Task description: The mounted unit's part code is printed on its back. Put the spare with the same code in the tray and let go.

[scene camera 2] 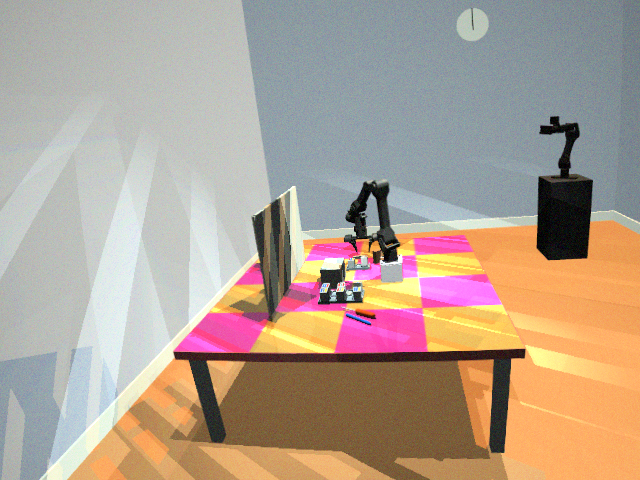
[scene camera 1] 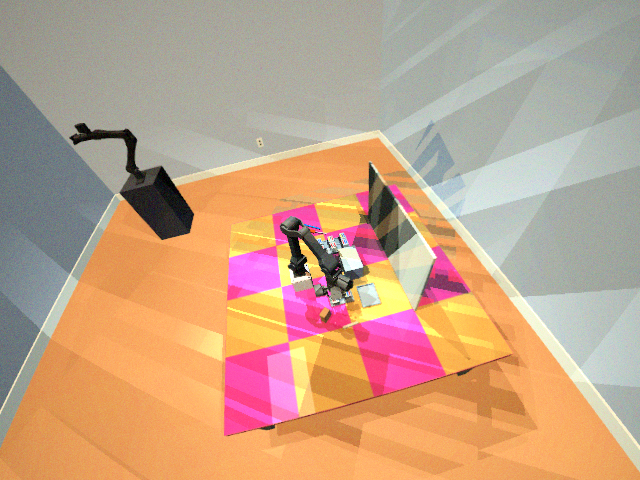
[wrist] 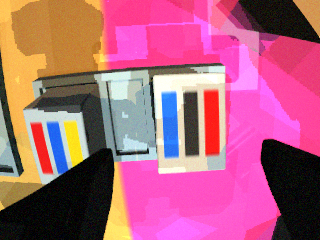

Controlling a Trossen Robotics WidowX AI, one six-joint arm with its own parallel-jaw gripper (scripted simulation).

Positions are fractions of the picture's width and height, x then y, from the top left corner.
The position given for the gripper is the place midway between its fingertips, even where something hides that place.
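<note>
Open and holding nothing, the gripper (wrist: 0.59, 0.64) shares the scene with a small rack (wrist: 0.40, 0.40). There is a spare (wrist: 0.60, 0.49) too, and another spare (wrist: 0.20, 0.52).
</note>
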